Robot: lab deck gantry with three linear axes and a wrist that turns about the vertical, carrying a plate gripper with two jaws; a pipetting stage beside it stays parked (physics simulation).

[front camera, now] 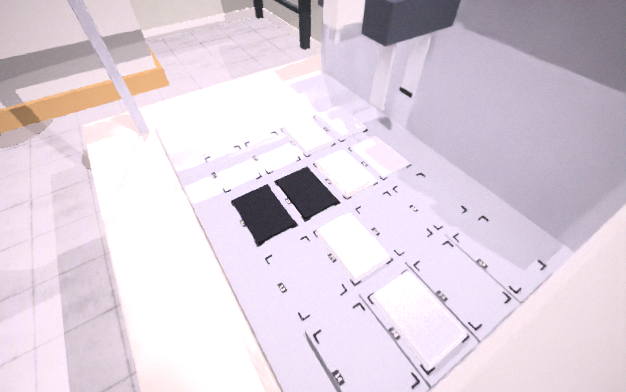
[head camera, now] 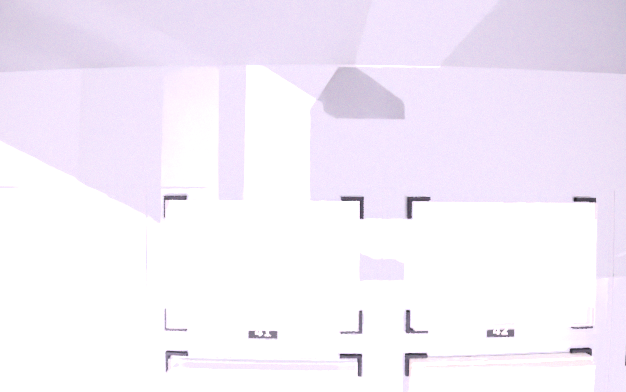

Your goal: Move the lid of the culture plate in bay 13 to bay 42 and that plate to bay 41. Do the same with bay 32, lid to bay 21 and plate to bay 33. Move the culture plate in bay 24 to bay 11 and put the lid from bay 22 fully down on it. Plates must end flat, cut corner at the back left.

Labels:
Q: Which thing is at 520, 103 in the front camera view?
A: A pale wall.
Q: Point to a black lid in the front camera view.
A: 265, 216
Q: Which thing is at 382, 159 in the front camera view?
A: A pale lid.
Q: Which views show the gripper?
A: The front camera view only.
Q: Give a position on a pale lid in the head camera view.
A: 475, 265

